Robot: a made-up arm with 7 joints.
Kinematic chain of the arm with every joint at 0, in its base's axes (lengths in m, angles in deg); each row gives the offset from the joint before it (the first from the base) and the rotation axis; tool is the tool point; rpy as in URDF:
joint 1: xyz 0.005 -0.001 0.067 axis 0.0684 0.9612 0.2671
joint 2: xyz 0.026 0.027 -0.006 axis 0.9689 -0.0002 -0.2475
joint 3: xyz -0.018 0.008 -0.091 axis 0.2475 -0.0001 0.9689
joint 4: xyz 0.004 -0.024 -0.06 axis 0.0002 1 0
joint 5: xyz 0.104 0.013 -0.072 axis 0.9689 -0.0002 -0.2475
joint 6: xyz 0.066 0.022 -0.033 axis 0.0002 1 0
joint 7: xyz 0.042 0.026 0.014 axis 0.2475 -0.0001 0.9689
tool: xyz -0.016 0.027 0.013 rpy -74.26 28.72 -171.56
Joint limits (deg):
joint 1: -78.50..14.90
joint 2: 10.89..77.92
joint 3: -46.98..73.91
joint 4: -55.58..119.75
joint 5: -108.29..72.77
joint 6: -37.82..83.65
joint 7: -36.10..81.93
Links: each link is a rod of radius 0.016 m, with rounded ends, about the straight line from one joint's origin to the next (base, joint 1, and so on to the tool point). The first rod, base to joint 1, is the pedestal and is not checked.
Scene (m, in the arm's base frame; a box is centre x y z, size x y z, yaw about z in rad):
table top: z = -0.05
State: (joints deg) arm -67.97 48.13 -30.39 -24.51 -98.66 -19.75 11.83
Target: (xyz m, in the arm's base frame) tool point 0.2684 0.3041 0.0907
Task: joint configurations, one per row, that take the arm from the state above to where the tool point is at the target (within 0.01 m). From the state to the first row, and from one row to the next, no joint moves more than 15 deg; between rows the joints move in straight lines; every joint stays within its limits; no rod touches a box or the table.
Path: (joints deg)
1: -63.47 55.58 -26.77 -11.39 -97.57 -20.52 10.81
2: -58.98 63.02 -23.15 1.73 -96.49 -21.28 9.78
3: -54.48 70.47 -19.53 14.86 -95.40 -22.05 8.76
4: -49.99 77.92 -15.91 27.98 -94.31 -22.81 7.74

